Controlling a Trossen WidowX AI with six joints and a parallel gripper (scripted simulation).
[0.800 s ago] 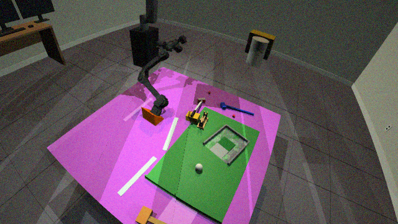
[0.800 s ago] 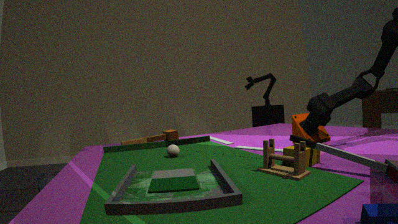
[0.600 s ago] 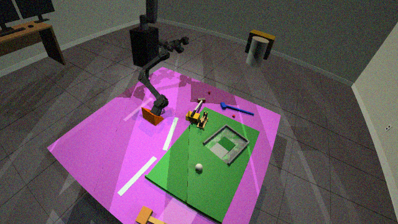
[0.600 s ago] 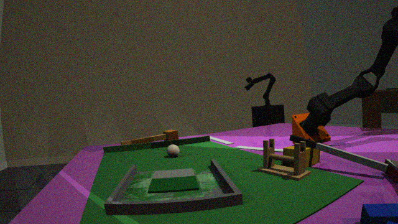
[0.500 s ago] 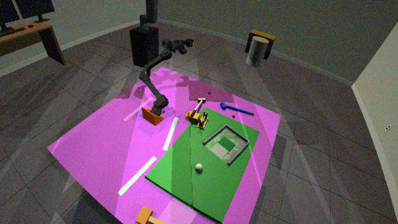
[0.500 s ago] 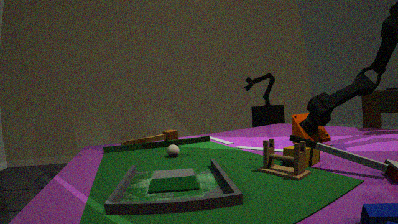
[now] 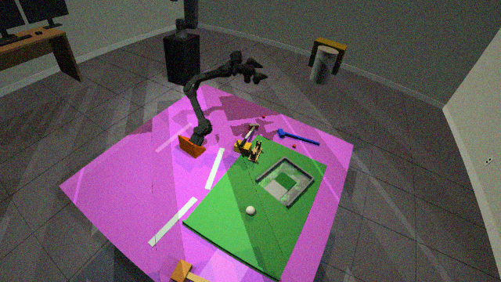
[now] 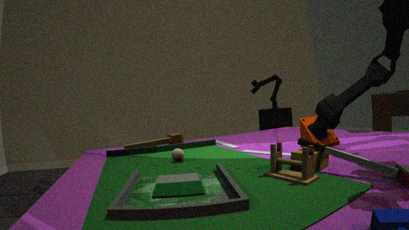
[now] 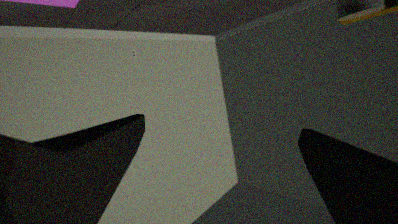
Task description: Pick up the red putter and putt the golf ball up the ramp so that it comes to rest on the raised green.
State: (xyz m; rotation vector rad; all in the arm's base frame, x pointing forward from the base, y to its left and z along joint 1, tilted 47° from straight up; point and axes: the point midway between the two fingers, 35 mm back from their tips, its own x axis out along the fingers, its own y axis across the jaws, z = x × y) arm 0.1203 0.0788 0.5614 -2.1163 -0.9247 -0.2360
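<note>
Now: gripper tip 20 mm short of the red putter, 230 mm to the left of it and 320 mm above it. Also, from my gripper tip: blue putter (310 mm ahead, 70 mm to the right, 340 mm below); then yellow block (30 mm ahead, 340 mm to the right, 330 mm below); then small wooden rack (120 mm ahead, 340 mm to the right, 320 mm below).
</note>
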